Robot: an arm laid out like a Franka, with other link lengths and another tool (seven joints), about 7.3 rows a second.
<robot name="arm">
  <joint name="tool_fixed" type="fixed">
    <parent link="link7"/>
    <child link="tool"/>
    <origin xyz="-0.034 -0.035 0.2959" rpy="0 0.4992 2.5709"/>
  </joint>
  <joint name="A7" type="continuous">
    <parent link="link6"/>
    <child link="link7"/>
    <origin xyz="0.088 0 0" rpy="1.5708 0 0"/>
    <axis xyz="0 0 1"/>
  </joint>
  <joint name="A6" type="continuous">
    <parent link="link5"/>
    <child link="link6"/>
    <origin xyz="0 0 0" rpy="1.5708 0 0"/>
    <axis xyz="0 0 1"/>
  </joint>
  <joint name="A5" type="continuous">
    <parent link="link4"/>
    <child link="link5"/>
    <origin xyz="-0.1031 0.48 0" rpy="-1.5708 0 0"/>
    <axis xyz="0 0 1"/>
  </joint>
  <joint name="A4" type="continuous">
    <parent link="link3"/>
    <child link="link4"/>
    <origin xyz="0.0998 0 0" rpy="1.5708 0 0"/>
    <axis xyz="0 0 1"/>
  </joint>
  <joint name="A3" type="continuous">
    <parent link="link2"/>
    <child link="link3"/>
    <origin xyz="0 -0.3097 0" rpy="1.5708 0 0"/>
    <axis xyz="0 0 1"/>
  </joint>
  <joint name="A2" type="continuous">
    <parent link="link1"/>
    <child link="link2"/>
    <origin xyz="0 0 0" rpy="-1.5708 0 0"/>
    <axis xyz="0 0 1"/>
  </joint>
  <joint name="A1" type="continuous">
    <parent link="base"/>
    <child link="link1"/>
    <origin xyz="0 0 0.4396" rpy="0 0 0"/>
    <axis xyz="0 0 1"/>
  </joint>
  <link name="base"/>
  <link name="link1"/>
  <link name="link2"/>
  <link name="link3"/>
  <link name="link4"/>
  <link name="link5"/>
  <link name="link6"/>
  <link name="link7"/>
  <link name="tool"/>
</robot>
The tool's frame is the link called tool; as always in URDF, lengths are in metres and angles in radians. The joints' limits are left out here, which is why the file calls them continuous.
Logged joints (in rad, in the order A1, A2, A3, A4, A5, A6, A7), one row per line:
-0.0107 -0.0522 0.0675 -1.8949 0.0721 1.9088 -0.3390
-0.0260 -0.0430 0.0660 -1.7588 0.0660 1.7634 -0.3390
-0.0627 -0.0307 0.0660 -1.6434 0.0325 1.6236 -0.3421
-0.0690 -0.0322 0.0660 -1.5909 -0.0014 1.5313 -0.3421
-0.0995 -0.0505 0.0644 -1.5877 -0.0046 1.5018 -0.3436
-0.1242 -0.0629 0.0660 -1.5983 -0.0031 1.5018 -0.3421
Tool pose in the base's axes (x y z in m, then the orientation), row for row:
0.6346 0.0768 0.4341 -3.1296 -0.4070 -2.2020
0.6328 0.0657 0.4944 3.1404 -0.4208 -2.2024
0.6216 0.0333 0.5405 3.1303 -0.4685 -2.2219
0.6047 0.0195 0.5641 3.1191 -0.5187 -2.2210
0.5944 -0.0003 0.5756 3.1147 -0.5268 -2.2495
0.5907 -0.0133 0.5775 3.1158 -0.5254 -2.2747
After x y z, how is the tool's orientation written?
As angles about the fixed x, y, z axes (roll, pitch, yaw), in radians.
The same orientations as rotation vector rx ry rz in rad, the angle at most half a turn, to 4 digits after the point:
1.2576 -2.4694 0.2737
1.2458 -2.4558 0.2647
1.1967 -2.4246 0.2727
1.1713 -2.3801 0.2859
1.1309 -2.3873 0.2753
1.1011 -2.4011 0.2674

